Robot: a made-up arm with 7 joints. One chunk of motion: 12 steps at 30 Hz.
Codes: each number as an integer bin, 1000 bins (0 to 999) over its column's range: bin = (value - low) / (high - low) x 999, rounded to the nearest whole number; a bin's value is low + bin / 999 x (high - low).
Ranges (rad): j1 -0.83..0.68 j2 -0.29..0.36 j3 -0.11..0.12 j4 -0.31..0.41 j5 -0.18..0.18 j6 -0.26..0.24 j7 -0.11..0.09
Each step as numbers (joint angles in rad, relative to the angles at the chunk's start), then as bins.
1 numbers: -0.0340 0.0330 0.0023 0.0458 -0.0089 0.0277 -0.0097
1 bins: 527 496 488 494 475 575 501
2 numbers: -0.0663 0.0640 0.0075 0.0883 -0.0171 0.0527 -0.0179
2 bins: 505 544 510 553 452 625 460
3 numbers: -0.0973 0.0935 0.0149 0.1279 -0.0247 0.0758 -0.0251
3 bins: 485 589 543 608 431 671 424
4 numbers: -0.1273 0.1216 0.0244 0.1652 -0.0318 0.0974 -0.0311
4 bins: 465 633 584 659 411 714 394
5 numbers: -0.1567 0.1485 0.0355 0.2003 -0.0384 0.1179 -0.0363
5 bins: 445 674 632 708 393 755 368
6 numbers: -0.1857 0.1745 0.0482 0.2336 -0.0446 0.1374 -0.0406
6 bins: 426 714 687 754 376 794 347
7 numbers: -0.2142 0.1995 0.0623 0.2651 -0.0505 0.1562 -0.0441
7 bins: 407 752 748 798 359 832 329
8 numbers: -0.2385 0.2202 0.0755 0.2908 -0.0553 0.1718 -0.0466
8 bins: 391 784 806 834 346 863 317
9 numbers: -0.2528 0.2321 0.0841 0.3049 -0.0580 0.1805 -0.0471
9 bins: 382 802 843 853 339 880 314
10 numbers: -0.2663 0.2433 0.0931 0.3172 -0.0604 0.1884 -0.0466
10 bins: 373 820 882 870 332 896 317
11 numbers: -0.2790 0.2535 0.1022 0.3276 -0.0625 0.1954 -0.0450
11 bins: 365 835 922 885 326 910 325
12 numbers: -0.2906 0.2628 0.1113 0.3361 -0.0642 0.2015 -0.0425
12 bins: 357 850 961 896 321 922 337
